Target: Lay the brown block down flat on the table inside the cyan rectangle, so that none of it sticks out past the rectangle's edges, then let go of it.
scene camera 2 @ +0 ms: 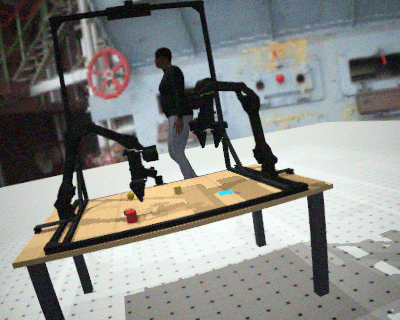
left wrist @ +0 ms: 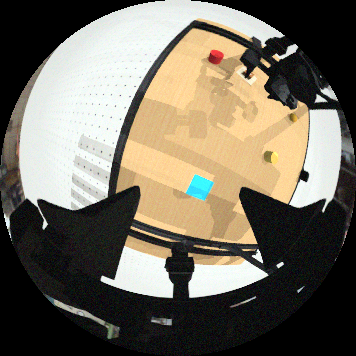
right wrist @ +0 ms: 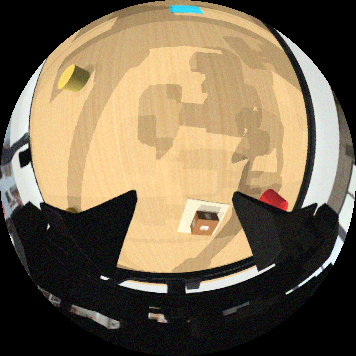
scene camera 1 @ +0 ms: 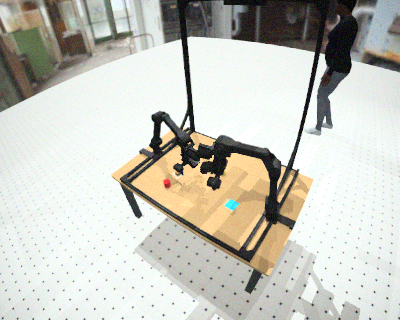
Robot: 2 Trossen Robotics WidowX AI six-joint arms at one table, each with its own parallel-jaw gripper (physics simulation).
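Where they show: left gripper, fingertip midpoint: (scene camera 2: 209, 148) (left wrist: 192, 191); right gripper, fingertip midpoint: (scene camera 2: 142, 199) (left wrist: 256, 86) (right wrist: 186, 195) (scene camera 1: 188, 171); left arm's base, origin of the base link: (scene camera 2: 269, 175) (left wrist: 179, 247) (scene camera 1: 271, 217); right arm's base, origin of the base link: (scene camera 2: 67, 218) (left wrist: 265, 52) (right wrist: 175, 281) (scene camera 1: 157, 152).
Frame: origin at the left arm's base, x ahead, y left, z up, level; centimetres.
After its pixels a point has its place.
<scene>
The brown block (right wrist: 204, 226) @[y -21.8, x 63.4, z 0.0 cm], with a white mark on one face, stands on a cream square (right wrist: 185, 220) @[y -24.2, x 62.6, z -1.8 cm] ahead of the right fingers in the right wrist view. The right gripper partly hides it in the left wrist view. The cyan rectangle (scene camera 1: 231, 204) @[y -5.3, x 24.0, z -1.8 cm] (scene camera 2: 225, 192) @[y -5.1, x 23.7, z -1.8 cm] (left wrist: 200, 187) @[y -5.4, x 23.7, z -1.8 cm] (right wrist: 186, 9) lies flat on the table, away from the block, with no block on it. My right gripper (scene camera 2: 150, 189) (right wrist: 186, 195) @[y -21.6, x 56.2, z 2.4 cm] is open and empty, low above the table near the block. My left gripper (scene camera 2: 210, 145) @[y 0.0, x 31.9, z 20.0 cm] (left wrist: 192, 191) @[y 0.0, x 31.9, z 20.0 cm] is open and empty, high above the table.
A red cylinder (scene camera 1: 167, 183) @[y -8.6, x 65.5, z 1.9 cm] (scene camera 2: 131, 216) @[y -7.8, x 67.3, z 0.9 cm] (left wrist: 216, 57) @[y -9.6, x 64.5, z 1.8 cm] (right wrist: 274, 200) @[y -10.4, x 64.6, z 1.1 cm] stands near the block. A yellow cylinder (scene camera 2: 177, 190) @[y -27.1, x 35.6, z 0.1 cm] (left wrist: 271, 157) @[y -27.3, x 34.6, z 2.0 cm] (right wrist: 73, 78) @[y -27.9, x 36.5, z 1.1 cm] and a small orange ball (scene camera 2: 130, 195) @[y -43.2, x 53.9, z 0.7 cm] (left wrist: 293, 117) @[y -43.5, x 52.7, z 1.2 cm] are toward the far edge in scene camera 2. A black frame borders the table.
</scene>
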